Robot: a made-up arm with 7 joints.
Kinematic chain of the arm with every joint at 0, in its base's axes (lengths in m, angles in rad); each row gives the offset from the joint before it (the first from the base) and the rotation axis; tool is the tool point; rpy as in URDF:
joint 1: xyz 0 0 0.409 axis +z
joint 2: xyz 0 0 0 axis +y
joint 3: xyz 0 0 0.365 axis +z
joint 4: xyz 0.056 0 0 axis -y
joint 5: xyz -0.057 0 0.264 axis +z
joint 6: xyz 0 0 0 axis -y
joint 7: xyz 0.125 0 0 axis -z
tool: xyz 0 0 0 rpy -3.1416 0 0
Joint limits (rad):
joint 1: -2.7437..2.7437
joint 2: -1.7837..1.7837
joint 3: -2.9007..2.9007
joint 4: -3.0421..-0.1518
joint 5: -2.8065..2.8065
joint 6: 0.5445..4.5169
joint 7: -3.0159..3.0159
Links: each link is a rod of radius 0.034 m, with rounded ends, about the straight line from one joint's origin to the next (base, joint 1, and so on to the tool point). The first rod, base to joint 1, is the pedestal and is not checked.
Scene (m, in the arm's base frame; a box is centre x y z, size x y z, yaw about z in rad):
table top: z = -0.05
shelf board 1: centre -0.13 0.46 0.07 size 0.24 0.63 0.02 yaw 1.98
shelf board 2: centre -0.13 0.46 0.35 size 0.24 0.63 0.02 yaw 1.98
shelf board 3: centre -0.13 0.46 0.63 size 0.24 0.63 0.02 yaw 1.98
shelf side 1: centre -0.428 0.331 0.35 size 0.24 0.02 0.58 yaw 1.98
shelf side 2: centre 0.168 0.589 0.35 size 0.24 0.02 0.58 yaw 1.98
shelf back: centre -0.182 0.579 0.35 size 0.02 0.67 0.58 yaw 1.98
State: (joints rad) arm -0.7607 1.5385 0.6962 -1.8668 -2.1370 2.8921 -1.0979
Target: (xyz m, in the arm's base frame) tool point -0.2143 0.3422 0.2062
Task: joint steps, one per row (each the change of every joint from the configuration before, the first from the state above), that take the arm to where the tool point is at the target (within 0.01 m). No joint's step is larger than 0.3 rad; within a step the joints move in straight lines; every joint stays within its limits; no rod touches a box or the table.
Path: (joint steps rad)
1: 0.2636 0.0350 0.0322 -0.0152 0.0096 -0.0573 0.0000
2: 0.2636 0.0351 0.0322 -0.0152 0.0097 -0.0574 0.0000
3: 0.2636 0.0350 0.0323 -0.0152 0.0096 -0.0573 0.0000
4: 0.2636 0.0350 0.0322 -0.0151 0.0096 -0.0574 0.0000
5: 0.2636 0.0350 0.0322 -0.0152 0.0096 -0.0573 0.0000
6: 0.2636 0.0351 0.0322 -0.0152 0.0097 -0.0574 0.0000
7: 0.2636 0.0350 0.0323 -0.0152 0.0096 -0.0573 0.0000

